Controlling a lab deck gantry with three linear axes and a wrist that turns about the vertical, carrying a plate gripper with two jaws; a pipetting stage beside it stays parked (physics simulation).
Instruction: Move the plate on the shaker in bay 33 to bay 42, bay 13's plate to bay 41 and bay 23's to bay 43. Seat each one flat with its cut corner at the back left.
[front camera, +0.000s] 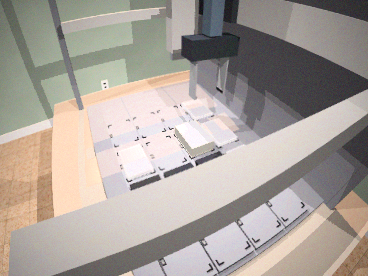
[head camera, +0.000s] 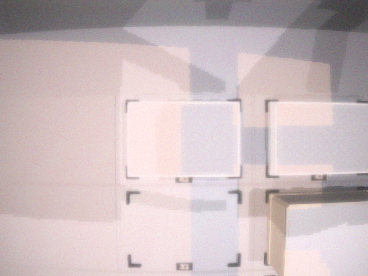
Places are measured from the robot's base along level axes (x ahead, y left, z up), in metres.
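Pixels of known places: gripper, between the fingertips: (front camera: 206, 94); robot's base, origin of its link: (front camera: 108, 126).
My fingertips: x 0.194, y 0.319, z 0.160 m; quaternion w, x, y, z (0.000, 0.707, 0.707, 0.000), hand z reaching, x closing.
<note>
Ahead of a thing's pixels: the offset from my fingertips to its top centre.
My gripper (front camera: 206, 93) is open and empty. Its two jaws hang apart above the back of the deck, near bay 41, and do not show in the head view. A pale plate @(0.130 m back, 0.045 m left, 0.146 m down) (front camera: 197, 109) (head camera: 183, 139) lies flat inside the corner marks of bay 41. Another pale plate @(0.034 m ahead, 0.045 m left, 0.146 m down) (front camera: 221, 132) (head camera: 320, 142) lies flat in bay 42, its right end cut off in the head view. The cut corners are too faint to tell. Bay 43 is mostly hidden by the front beam in the front view and lies outside the head view.
A tall cream block @(0.034 m ahead, 0.062 m right, 0.118 m down) (front camera: 194, 137) (head camera: 325, 230) stands in bay 32, beside the bay 42 plate. Another white plate @(0.034 m ahead, 0.276 m right, 0.146 m down) (front camera: 136, 161) lies toward the left of the deck. A broad beam (front camera: 200, 202) crosses the front view. The pale pipetting stage (front camera: 180, 27) hangs beside the gripper.
</note>
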